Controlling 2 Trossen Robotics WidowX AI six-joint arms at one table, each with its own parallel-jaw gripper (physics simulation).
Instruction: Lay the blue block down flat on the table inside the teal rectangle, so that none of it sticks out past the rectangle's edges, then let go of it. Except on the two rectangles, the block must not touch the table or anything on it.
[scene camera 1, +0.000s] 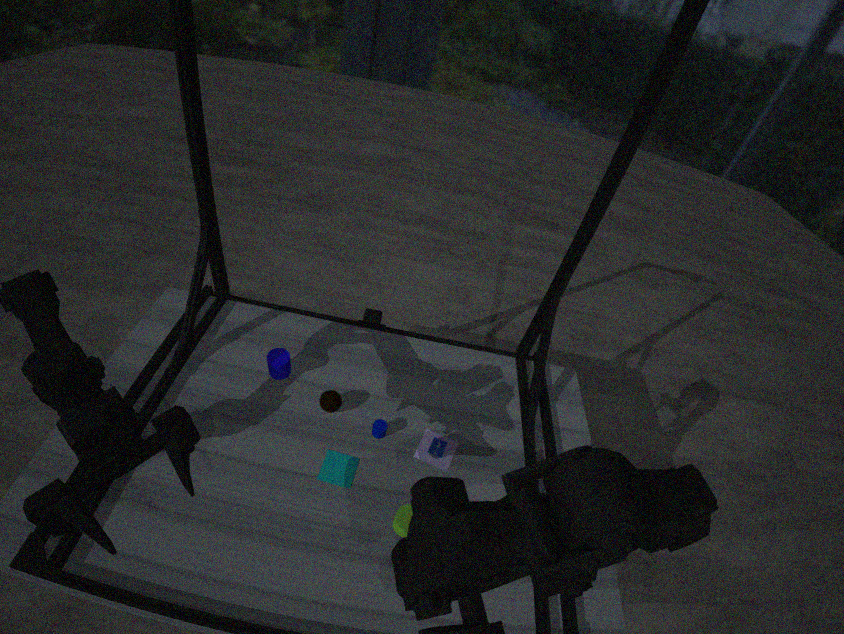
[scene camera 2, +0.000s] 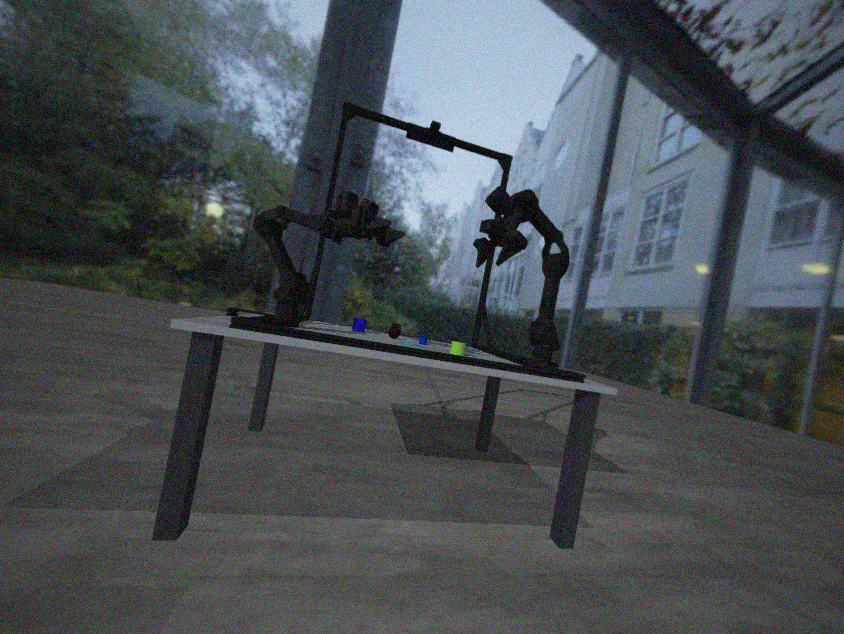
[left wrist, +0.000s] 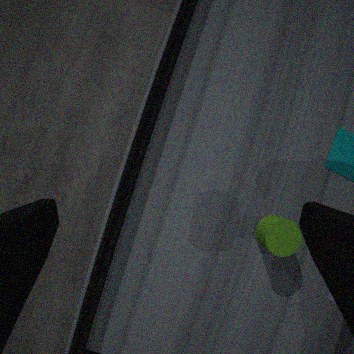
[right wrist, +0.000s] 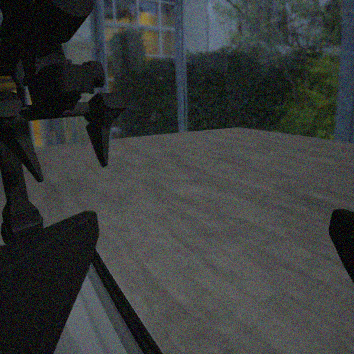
Labels:
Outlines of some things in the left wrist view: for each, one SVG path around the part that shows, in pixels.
My left gripper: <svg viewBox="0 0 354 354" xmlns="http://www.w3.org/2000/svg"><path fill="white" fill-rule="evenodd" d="M305 202L299 219L300 231L318 271L354 337L354 215L318 202ZM53 198L41 198L0 213L0 354L44 264L58 227L57 207Z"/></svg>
A lime green cylinder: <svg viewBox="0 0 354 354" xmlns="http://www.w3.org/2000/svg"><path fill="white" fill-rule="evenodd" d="M262 217L255 227L254 233L257 242L276 256L285 257L294 253L301 242L301 231L298 225L292 220L277 215Z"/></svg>

